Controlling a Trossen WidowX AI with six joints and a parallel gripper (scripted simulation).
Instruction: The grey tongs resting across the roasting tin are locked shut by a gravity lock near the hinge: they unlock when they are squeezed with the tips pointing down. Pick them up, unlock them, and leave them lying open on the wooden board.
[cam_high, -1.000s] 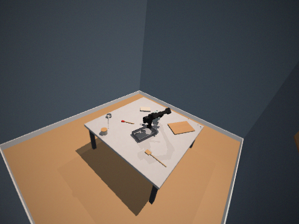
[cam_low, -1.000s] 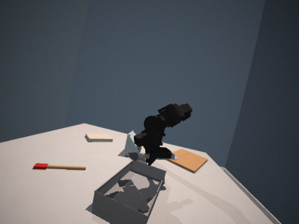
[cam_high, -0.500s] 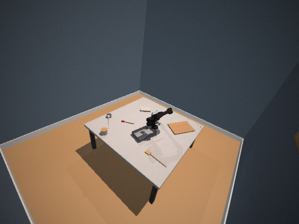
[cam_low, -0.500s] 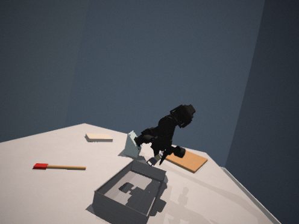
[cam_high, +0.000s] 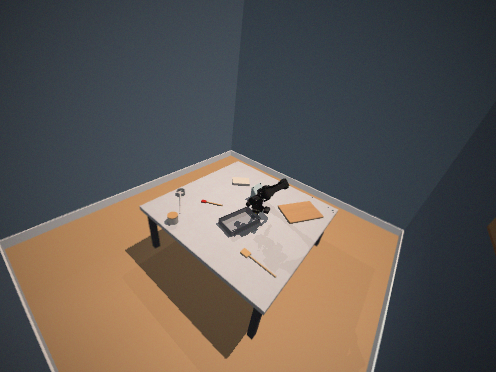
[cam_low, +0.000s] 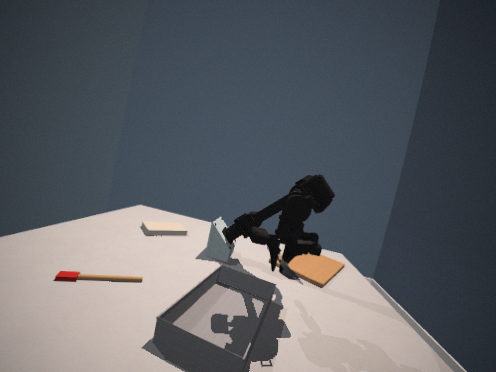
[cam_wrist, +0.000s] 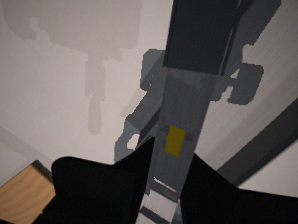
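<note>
The yellow lock piece lies 2 cm ahead of my gripper tip, 1 cm to the left of it and 4 cm above it. From my gripper tip the other things lie so: red-headed wooden spatula: 7 cm ahead, 47 cm to the right, 11 cm below; wooden board: 45 cm behind, 20 cm to the left, 11 cm below; roasting tin: 7 cm ahead, 10 cm to the right, 9 cm below.
</note>
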